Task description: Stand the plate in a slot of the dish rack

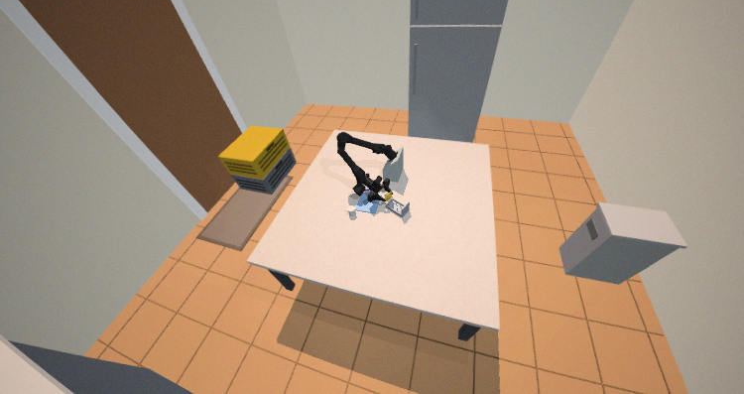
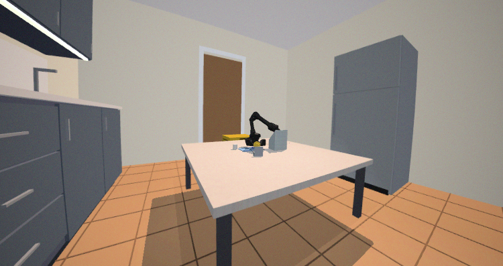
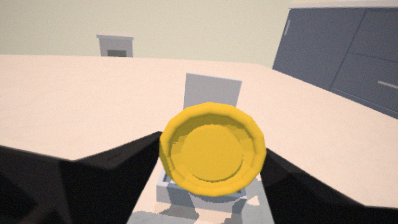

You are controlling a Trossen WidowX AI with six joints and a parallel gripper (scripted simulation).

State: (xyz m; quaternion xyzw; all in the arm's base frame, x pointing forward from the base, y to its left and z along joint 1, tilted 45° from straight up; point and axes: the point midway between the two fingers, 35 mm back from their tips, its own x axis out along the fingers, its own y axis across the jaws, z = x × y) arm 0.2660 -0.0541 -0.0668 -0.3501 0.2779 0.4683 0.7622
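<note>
My gripper tip is 5 cm to the right of the grey dish rack, 4 cm above it and 2 cm short of it. From my gripper tip the other things lie so: yellow plate: 1 cm to the right; then light blue mat: 13 cm to the right, 6 cm below, 2 cm ahead.
</note>
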